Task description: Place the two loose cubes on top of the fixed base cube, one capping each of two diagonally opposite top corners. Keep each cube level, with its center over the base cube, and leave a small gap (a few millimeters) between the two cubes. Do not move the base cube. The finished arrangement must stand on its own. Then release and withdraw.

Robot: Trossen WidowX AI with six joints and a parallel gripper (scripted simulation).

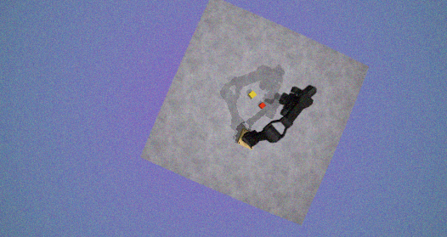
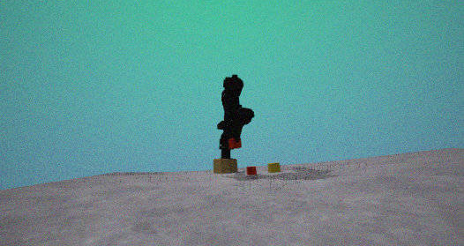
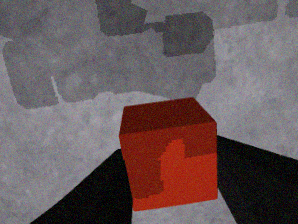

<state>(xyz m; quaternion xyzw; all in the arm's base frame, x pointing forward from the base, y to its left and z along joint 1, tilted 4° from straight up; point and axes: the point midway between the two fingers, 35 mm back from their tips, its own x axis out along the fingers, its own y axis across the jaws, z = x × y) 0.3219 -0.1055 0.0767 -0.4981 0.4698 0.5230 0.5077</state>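
My gripper tip is 40 mm past the yellow base cube, 210 mm to the right of it and 100 mm above it. Also, from my gripper tip: red cube (80 mm behind, 110 mm to the left, 100 mm below).
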